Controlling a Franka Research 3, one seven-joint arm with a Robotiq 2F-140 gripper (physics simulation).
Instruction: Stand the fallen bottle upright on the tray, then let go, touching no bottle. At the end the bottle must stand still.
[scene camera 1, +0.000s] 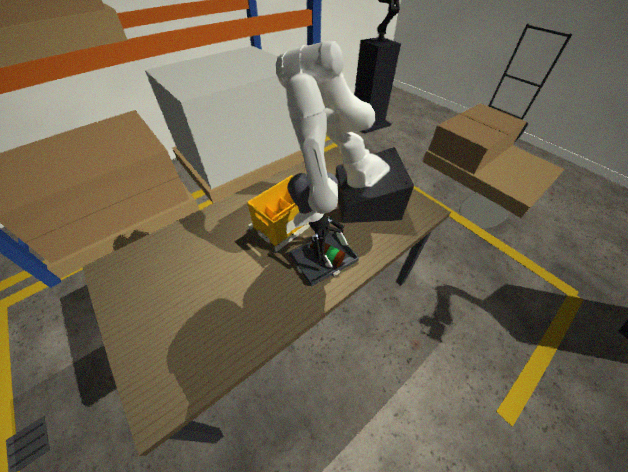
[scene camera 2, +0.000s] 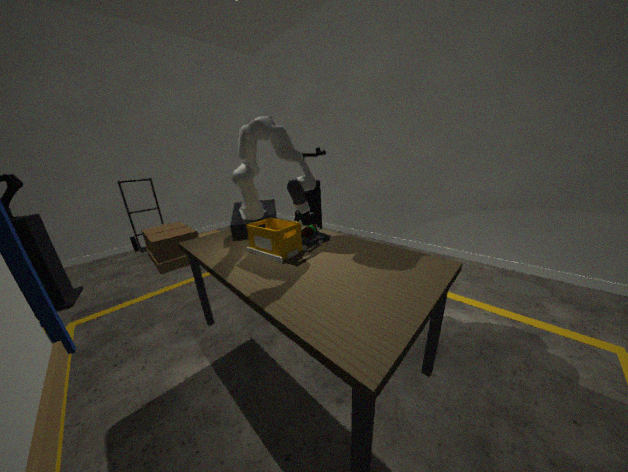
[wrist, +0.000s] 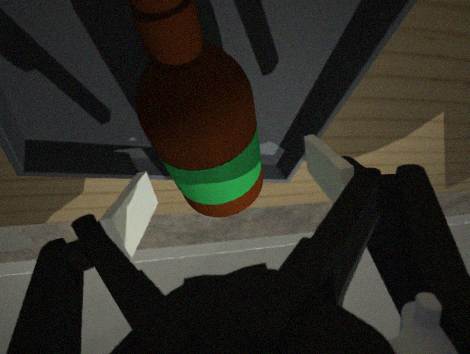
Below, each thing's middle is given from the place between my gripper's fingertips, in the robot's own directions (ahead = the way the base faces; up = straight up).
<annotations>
The brown bottle (wrist: 194, 102) is 3 cm ahead of my hand, 4 cm to the right of it and 1 cm below it.
</annotations>
